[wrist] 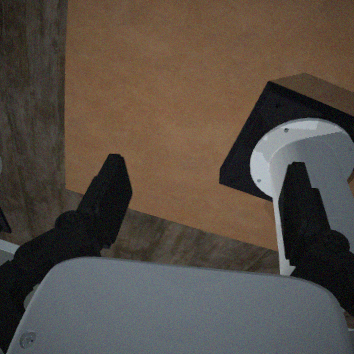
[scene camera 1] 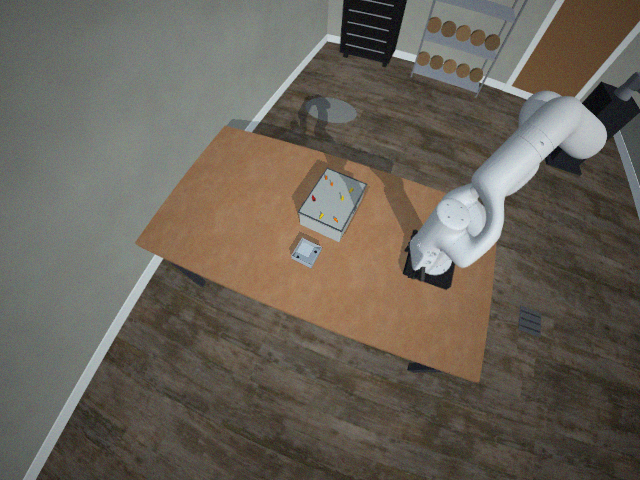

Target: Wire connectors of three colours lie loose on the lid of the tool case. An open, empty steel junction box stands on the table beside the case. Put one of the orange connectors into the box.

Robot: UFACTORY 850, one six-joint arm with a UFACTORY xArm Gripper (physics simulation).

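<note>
The tool case (scene camera 1: 318,223) stands on the table in the scene view, its pale lid facing up. Two orange connectors (scene camera 1: 326,177) (scene camera 1: 331,183) lie near the lid's far corner. A third orange connector (scene camera 1: 335,219) lies near its near edge. A red connector (scene camera 1: 313,198) lies at the left, and yellow connectors (scene camera 1: 341,197) (scene camera 1: 351,190) (scene camera 1: 321,215) lie on the lid too. The open steel junction box (scene camera 1: 303,262) stands beside the case, with no connector visible in it. My gripper (wrist: 202,176) is open and empty, near the robot's base and away from case and box; the arm partly hides it in the scene view.
The robot's black base plate (scene camera 1: 443,283) (wrist: 242,155) is on the table's right part, close to the gripper. The wooden table (scene camera 1: 248,206) (wrist: 150,100) has its edge below the fingers in the wrist view. A shelf rack and a black cabinet (scene camera 1: 371,31) stand by the far wall.
</note>
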